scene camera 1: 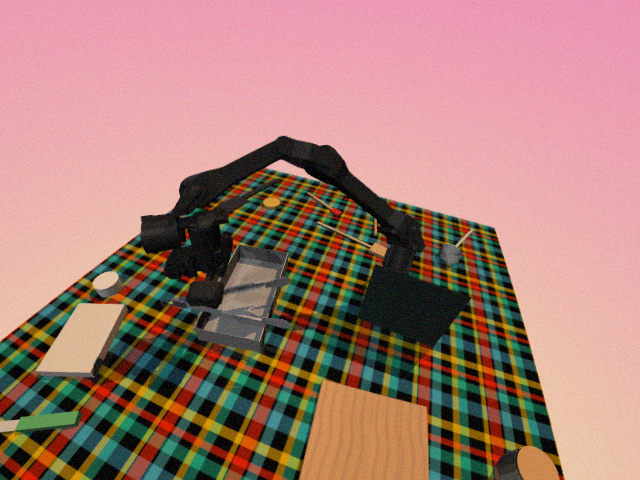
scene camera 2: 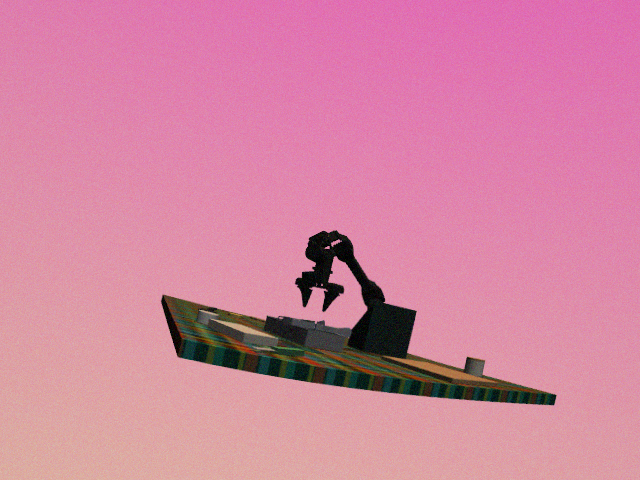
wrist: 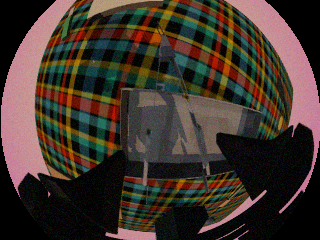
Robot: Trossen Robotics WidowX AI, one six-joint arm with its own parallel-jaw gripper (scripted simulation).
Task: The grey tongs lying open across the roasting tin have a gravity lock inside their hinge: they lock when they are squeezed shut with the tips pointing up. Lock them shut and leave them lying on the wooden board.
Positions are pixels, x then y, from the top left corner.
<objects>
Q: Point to a cream block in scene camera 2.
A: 242, 333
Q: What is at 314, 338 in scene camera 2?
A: A roasting tin.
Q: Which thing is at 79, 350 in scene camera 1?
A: A cream block.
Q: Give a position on a roasting tin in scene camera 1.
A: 248, 264
</objects>
